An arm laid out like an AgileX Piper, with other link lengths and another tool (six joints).
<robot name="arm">
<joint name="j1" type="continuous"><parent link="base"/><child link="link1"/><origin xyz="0.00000 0.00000 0.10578"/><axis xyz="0 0 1"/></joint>
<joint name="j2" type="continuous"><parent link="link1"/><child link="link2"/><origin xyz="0.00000 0.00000 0.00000"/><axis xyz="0 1 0"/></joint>
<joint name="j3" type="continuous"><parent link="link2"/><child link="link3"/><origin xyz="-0.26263 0.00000 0.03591"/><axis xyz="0 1 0"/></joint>
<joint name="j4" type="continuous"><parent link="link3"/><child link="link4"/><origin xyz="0.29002 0.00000 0.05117"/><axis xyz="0.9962 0 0.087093"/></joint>
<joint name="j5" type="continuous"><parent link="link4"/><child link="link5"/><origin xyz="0.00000 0.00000 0.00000"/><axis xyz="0 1 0"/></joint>
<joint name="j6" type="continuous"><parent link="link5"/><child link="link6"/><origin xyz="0.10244 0.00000 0.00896"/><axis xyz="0.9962 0 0.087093"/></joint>
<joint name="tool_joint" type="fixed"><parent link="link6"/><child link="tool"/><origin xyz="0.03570 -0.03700 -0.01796" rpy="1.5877 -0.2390 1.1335"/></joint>
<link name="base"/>
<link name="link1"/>
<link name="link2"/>
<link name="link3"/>
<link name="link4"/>
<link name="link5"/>
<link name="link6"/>
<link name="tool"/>
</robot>
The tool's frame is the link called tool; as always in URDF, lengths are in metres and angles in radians. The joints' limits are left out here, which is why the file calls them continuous.
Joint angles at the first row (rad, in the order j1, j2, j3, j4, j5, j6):
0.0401, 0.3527, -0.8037, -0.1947, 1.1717, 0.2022
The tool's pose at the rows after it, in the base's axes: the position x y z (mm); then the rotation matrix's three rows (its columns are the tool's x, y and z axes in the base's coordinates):
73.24 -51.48 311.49; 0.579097 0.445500 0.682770; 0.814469 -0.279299 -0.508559; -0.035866 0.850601 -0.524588
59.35 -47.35 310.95; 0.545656 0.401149 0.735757; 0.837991 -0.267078 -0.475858; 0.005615 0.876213 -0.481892
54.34 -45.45 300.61; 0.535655 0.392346 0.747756; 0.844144 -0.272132 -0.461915; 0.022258 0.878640 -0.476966
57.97 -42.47 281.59; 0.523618 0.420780 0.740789; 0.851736 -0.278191 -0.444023; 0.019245 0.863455 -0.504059
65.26 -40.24 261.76; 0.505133 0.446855 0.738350; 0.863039 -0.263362 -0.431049; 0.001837 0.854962 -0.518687
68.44 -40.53 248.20; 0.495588 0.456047 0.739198; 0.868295 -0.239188 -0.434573; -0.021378 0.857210 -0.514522
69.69 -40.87 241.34; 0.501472 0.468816 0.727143; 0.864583 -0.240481 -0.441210; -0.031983 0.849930 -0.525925
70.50 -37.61 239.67; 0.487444 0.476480 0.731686; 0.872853 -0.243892 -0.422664; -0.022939 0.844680 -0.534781
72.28 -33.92 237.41; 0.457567 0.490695 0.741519; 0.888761 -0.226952 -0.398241; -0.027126 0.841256 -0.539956
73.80 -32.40 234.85; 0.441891 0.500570 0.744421; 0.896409 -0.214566 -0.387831; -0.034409 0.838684 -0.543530
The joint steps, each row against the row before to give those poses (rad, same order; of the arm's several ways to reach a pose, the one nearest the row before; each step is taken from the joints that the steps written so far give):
-0.0001, -0.1310, 0.0186, 0.0390, 0.0000, -0.0600
0.0001, -0.0860, 0.0172, 0.0418, 0.0000, -0.0327
0.0000, -0.0554, 0.0412, 0.0163, 0.0000, -0.0019
-0.0001, -0.0331, 0.0660, 0.0215, -0.0056, -0.0010
0.0001, -0.0285, 0.0757, 0.0178, -0.0249, -0.0204
-0.0061, -0.0323, 0.0557, 0.0047, -0.0165, -0.0288
-0.0147, -0.0054, 0.0219, 0.0061, 0.0002, -0.0079
-0.0108, 0.0000, 0.0030, 0.0330, 0.0008, -0.0161
-0.0025, 0.0000, 0.0065, 0.0344, 0.0010, -0.0334
-0.0007, 0.0000, 0.0085, 0.0148, -0.0007, -0.0193

